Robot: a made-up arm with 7 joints. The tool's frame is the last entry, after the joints.
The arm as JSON. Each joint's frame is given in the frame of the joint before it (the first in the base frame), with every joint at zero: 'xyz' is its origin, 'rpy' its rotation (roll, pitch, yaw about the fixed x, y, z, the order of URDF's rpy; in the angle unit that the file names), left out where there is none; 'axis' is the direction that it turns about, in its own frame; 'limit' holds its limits. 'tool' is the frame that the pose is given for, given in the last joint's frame.
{
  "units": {
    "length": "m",
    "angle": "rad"
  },
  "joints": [
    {
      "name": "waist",
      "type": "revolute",
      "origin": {
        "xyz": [
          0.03,
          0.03,
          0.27
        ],
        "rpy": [
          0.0,
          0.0,
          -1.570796
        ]
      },
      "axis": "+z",
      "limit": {
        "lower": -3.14,
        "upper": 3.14
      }
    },
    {
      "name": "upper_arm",
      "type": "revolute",
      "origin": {
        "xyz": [
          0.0,
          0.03,
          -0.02
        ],
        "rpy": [
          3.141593,
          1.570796,
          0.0
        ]
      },
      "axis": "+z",
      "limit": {
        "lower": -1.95,
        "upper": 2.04
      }
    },
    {
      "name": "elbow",
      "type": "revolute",
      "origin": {
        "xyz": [
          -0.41,
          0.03,
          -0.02
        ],
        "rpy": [
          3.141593,
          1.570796,
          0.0
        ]
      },
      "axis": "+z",
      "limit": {
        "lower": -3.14,
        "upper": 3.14
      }
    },
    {
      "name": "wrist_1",
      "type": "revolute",
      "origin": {
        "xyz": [
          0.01,
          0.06,
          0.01
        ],
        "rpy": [
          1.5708,
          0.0,
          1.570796
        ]
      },
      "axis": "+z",
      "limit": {
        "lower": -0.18,
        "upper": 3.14
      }
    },
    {
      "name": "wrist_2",
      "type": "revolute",
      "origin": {
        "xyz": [
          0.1,
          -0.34,
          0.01
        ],
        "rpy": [
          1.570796,
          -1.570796,
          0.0
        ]
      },
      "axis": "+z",
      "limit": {
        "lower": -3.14,
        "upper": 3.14
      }
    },
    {
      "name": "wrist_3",
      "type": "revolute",
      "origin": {
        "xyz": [
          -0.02,
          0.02,
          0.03
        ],
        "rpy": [
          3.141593,
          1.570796,
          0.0
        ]
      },
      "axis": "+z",
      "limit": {
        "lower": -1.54,
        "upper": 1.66
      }
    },
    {
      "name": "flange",
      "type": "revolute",
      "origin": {
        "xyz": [
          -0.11,
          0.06,
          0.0
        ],
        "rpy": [
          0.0,
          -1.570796,
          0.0
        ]
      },
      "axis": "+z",
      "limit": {
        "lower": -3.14,
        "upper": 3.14
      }
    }
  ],
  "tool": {
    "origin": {
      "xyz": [
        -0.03,
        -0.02,
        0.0
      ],
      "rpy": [
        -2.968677,
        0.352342,
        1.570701
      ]
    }
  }
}
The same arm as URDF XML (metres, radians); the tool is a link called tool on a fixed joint. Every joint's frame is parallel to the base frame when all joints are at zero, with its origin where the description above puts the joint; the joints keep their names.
<robot name="arm">
<joint name="waist" type="revolute"><parent link="base_link"/><child link="link1"/><origin xyz="0.03 0.03 0.27"/><axis xyz="0 0 1"/><limit lower="-3.14" upper="3.14"/></joint>
<joint name="upper_arm" type="revolute"><parent link="link1"/><child link="link2"/><origin xyz="0.03 0 -0.02"/><axis xyz="0 1 0"/><limit lower="-1.95" upper="2.04"/></joint>
<joint name="elbow" type="revolute"><parent link="link2"/><child link="link3"/><origin xyz="-0.03 -0.02 0.41"/><axis xyz="0 0 1"/><limit lower="-3.14" upper="3.14"/></joint>
<joint name="wrist_1" type="revolute"><parent link="link3"/><child link="link4"/><origin xyz="0.06 -0.01 0.01"/><axis xyz="0 -1 0"/><limit lower="-0.18" upper="3.14"/></joint>
<joint name="wrist_2" type="revolute"><parent link="link4"/><child link="link5"/><origin xyz="0.1 -0.01 -0.34"/><axis xyz="0 0 -1"/><limit lower="-3.14" upper="3.14"/></joint>
<joint name="wrist_3" type="revolute"><parent link="link5"/><child link="link6"/><origin xyz="-0.02 0.02 -0.03"/><axis xyz="0 1 0"/><limit lower="-1.54" upper="1.66"/></joint>
<joint name="flange" type="revolute"><parent link="link6"/><child link="link7"/><origin xyz="0.06 0 -0.11"/><axis xyz="0 0 -1"/><limit lower="-3.14" upper="3.14"/></joint>
<joint name="tool_joint" type="fixed"><parent link="link7"/><child link="tool"/><origin xyz="-0.02 -0.03 0" rpy="0.1729 -0.3523 0.0001"/></joint>
<link name="base_link"/>
<link name="link1"/>
<link name="link2"/>
<link name="link3"/>
<link name="link4"/>
<link name="link5"/>
<link name="link6"/>
<link name="link7"/>
<link name="tool"/>
</robot>

